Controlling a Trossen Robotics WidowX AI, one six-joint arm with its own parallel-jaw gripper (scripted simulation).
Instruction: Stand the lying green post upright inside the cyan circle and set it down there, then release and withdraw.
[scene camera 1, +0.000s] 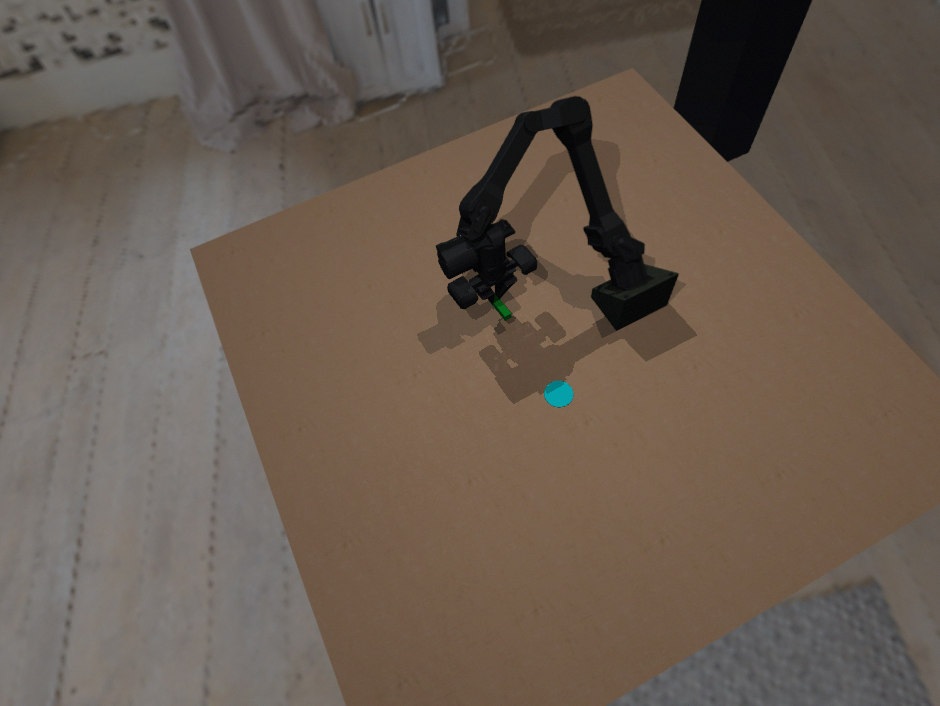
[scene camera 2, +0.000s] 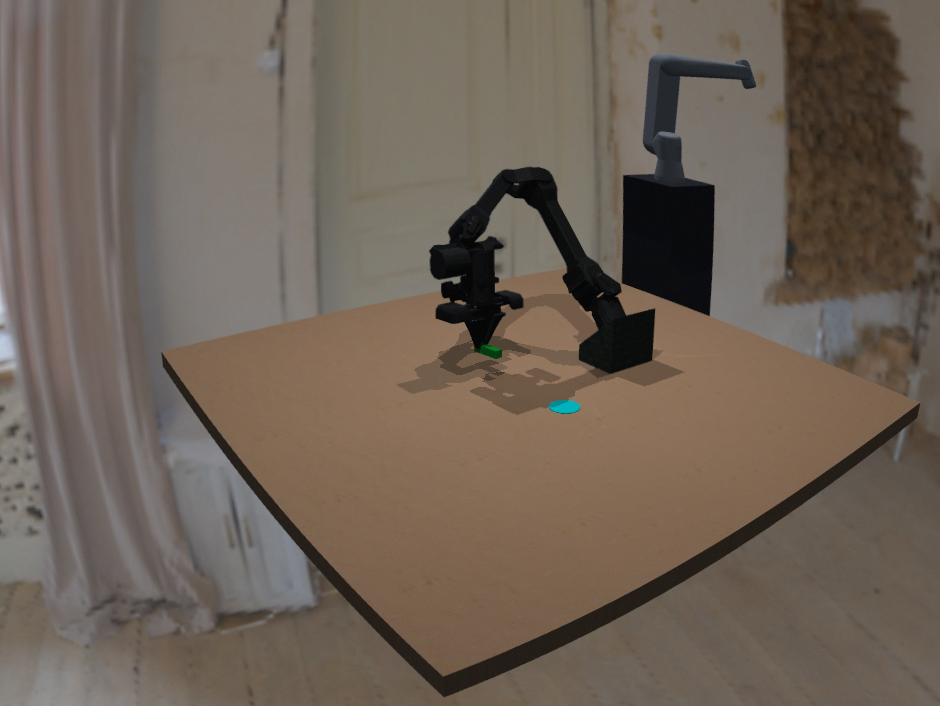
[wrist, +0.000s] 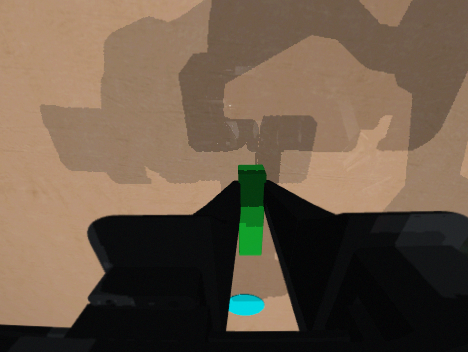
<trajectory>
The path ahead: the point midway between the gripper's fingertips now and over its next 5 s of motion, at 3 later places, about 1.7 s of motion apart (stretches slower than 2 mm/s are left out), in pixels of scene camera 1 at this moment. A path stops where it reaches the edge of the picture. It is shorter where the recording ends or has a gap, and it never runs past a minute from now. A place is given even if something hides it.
The gripper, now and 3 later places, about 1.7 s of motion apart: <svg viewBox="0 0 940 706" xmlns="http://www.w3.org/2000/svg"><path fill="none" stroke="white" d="M494 300L496 278L519 322L563 363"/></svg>
</trajectory>
